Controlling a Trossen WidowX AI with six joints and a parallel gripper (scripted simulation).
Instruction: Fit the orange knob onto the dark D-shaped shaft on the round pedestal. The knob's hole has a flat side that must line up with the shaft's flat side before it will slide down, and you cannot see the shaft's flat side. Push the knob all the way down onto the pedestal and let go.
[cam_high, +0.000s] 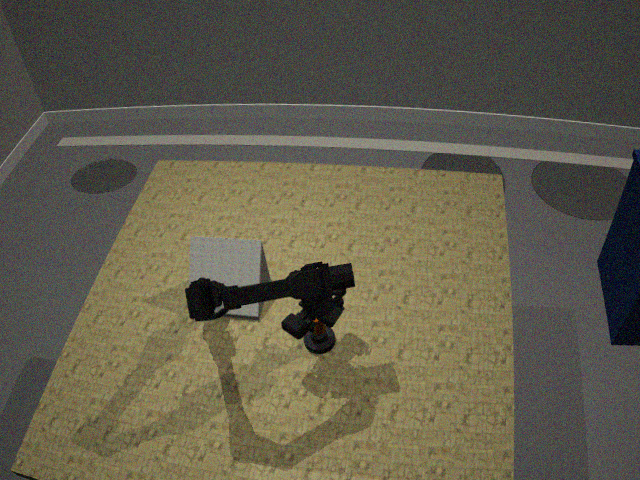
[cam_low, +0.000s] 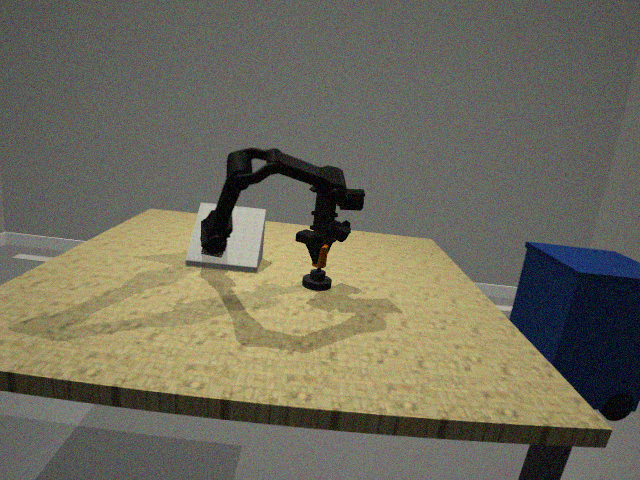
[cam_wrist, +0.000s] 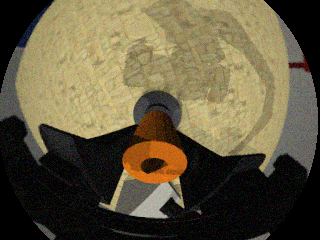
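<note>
My gripper tip is 2 cm below the orange knob. The rest, counted from my gripper tip: round pedestal (4 cm below).
</note>
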